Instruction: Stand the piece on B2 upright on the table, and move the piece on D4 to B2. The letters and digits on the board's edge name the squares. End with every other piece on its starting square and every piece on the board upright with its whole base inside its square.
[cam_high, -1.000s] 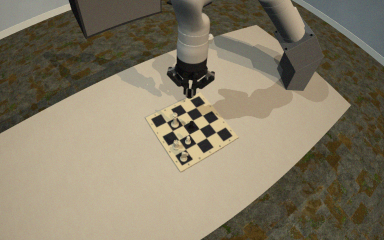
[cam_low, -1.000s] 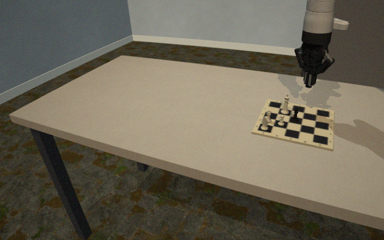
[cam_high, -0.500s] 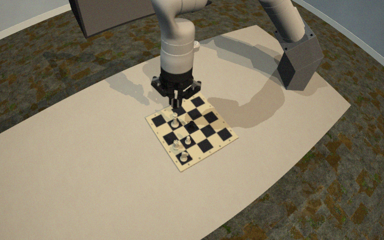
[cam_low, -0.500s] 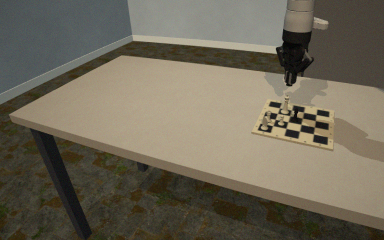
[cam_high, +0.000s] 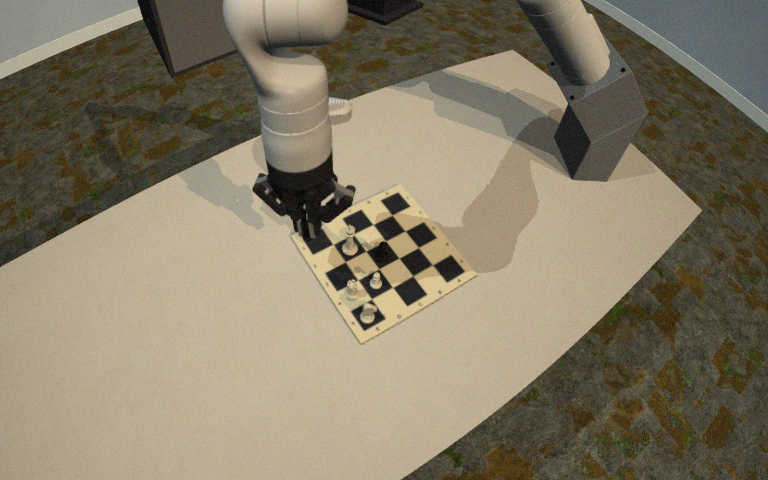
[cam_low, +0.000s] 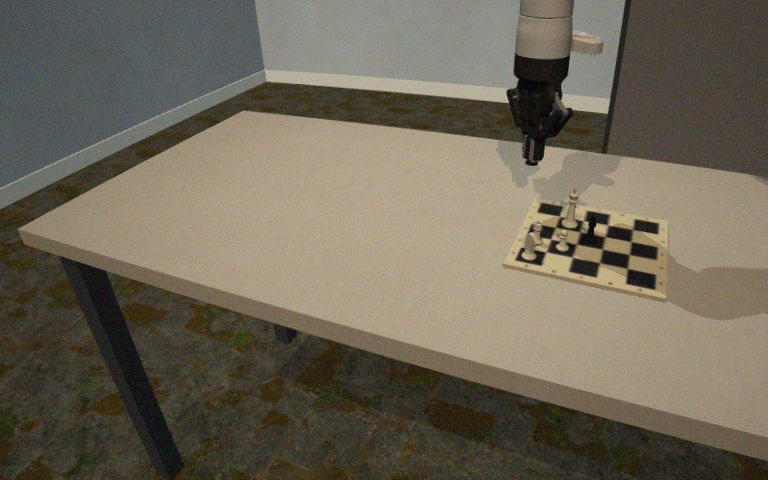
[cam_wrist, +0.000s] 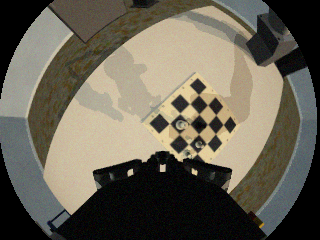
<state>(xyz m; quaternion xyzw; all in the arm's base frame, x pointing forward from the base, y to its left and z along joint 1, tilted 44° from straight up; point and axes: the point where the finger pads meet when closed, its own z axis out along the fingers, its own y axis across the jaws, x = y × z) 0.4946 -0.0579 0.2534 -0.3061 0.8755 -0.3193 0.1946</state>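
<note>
My hand is 70 mm past the white king, 20 mm to the right of it and 90 mm above it. Round my hand: chessboard (90 mm behind, 60 mm to the left, 130 mm below); then white pawn (40 mm behind, 90 mm to the left, 110 mm below); then black pawn (10 mm below).
</note>
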